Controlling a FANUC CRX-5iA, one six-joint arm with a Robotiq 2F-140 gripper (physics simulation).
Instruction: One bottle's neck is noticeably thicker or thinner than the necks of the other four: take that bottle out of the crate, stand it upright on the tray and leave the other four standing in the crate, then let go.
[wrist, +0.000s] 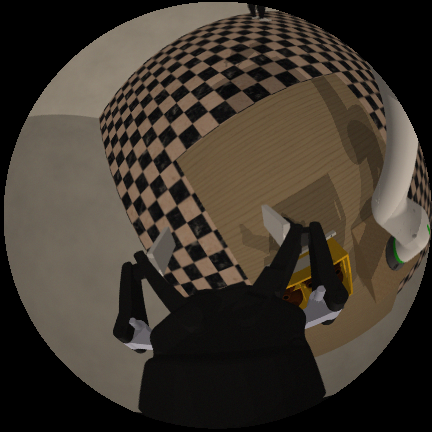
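Pixels of known places: gripper, fingertip midpoint: (216, 225); arm's base, origin of the base link: (396, 251).
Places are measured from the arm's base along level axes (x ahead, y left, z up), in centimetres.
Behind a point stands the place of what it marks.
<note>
My gripper (216, 225) @(x 51.7, y -40.8, z 19.5 cm) is open and empty, its two pale finger pads wide apart, above the edge where the wooden table top meets the checkered floor. The yellow crate (340, 248) @(x 28.9, y -16.0, z -3.0 cm) stands on the table at the lower right, partly hidden behind the right finger's linkage. Reddish-brown bottles show inside it: one bottle (292, 298) @(x 49.0, y -3.2, z -3.9 cm) at the near left and another (338, 270) @(x 31.7, y -10.9, z 0.5 cm) toward the right. The finger hides the others in part, and the neck widths cannot be compared. A thin light-grey edge shows just behind the crate; whether it belongs to the tray I cannot tell.
The wooden table (260, 145) @(x 39.4, y -56.0, z -15.9 cm) carries several shadows. A brown box-like shape (367, 262) @(x 16.6, y -2.8, z -3.8 cm) stands right of the crate. The white robot arm (397, 175) @(x 13.4, y -33.5, z 14.9 cm) curves down the right side. Checkered floor (165, 120) lies beyond the table, with a person's dark legs (257, 10) at the top.
</note>
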